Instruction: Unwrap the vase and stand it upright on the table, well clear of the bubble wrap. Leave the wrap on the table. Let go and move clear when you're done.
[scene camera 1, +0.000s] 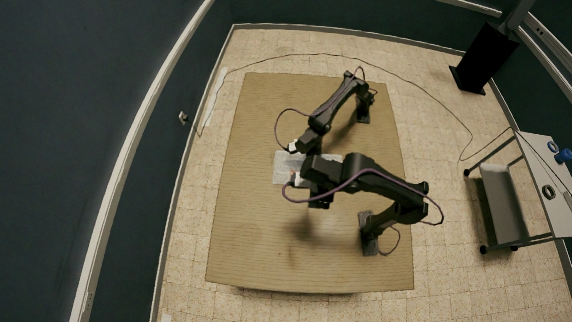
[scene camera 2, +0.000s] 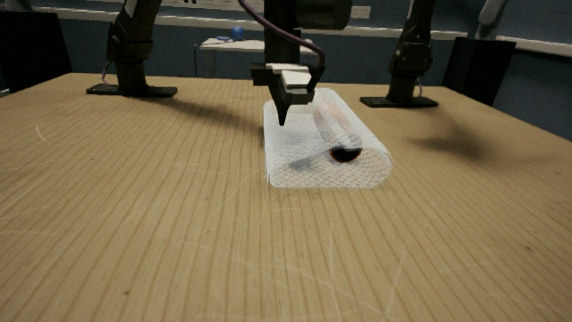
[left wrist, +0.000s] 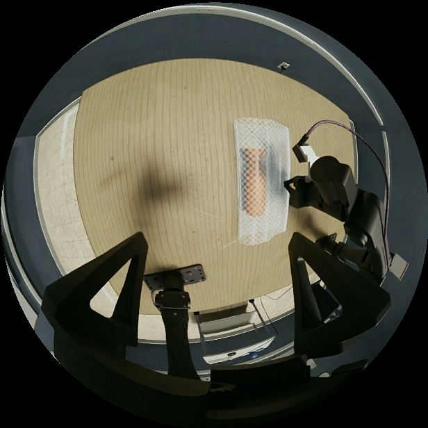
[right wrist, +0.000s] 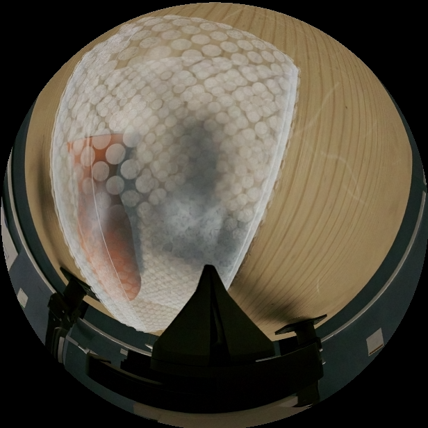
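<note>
The bubble wrap (scene camera 1: 281, 172) (scene camera 2: 295, 145) (left wrist: 276, 220) (right wrist: 210, 85) lies on the table as a flattened, translucent sleeve. The orange vase (scene camera 2: 345, 154) (left wrist: 254, 182) (right wrist: 102, 215) lies on its side inside it, its dark mouth toward scene camera 2. My right gripper (scene camera 2: 281, 123) (left wrist: 284, 183) (right wrist: 207, 269) is shut, its tips together at the wrap beside the vase, near the wrap's long edge. Whether a thin layer is pinched cannot be told. My left gripper (scene camera 1: 320, 204) (left wrist: 216, 240) is wide open and empty, above the table, away from the wrap.
The wooden table (scene camera 1: 260, 250) (scene camera 2: 150, 225) carries both arm bases (scene camera 1: 369, 235) (scene camera 2: 132, 91). The two arms reach close together over the wrap in scene camera 1. A white cart (scene camera 1: 530, 142) with blue items stands off the table.
</note>
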